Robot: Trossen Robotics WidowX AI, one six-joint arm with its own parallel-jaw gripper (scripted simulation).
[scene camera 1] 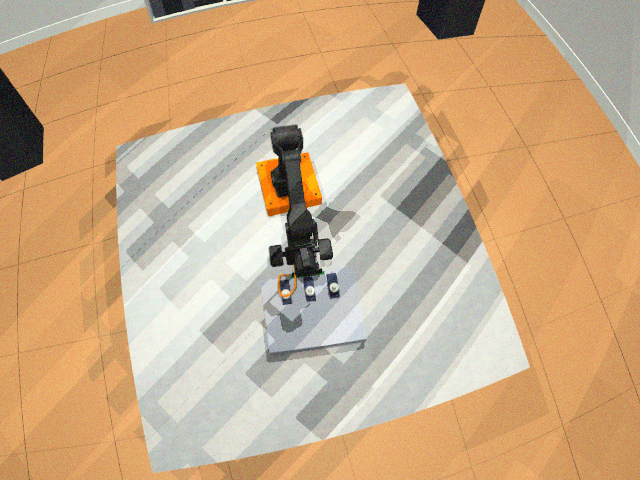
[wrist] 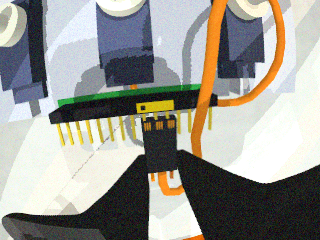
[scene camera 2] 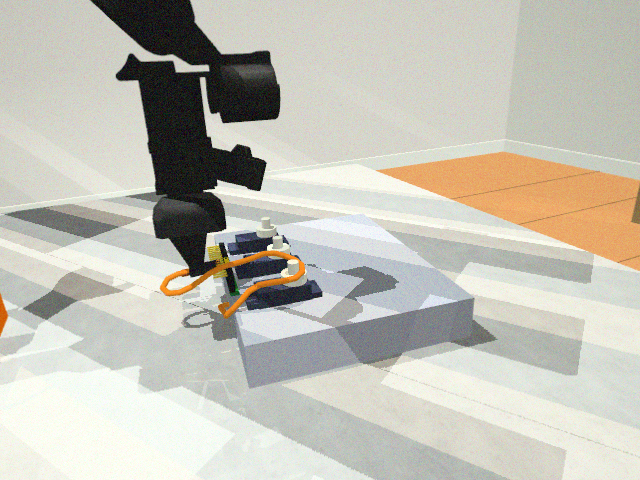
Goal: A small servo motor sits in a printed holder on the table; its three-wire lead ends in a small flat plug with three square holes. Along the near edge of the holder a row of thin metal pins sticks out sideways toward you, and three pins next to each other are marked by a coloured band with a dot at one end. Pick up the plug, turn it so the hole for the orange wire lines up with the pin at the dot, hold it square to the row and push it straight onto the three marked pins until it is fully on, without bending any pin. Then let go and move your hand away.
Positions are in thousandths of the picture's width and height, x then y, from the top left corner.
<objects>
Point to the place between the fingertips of my gripper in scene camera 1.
471,547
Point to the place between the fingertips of my gripper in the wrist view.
505,660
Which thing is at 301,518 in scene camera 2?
My gripper.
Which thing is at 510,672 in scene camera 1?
A holder.
</objects>
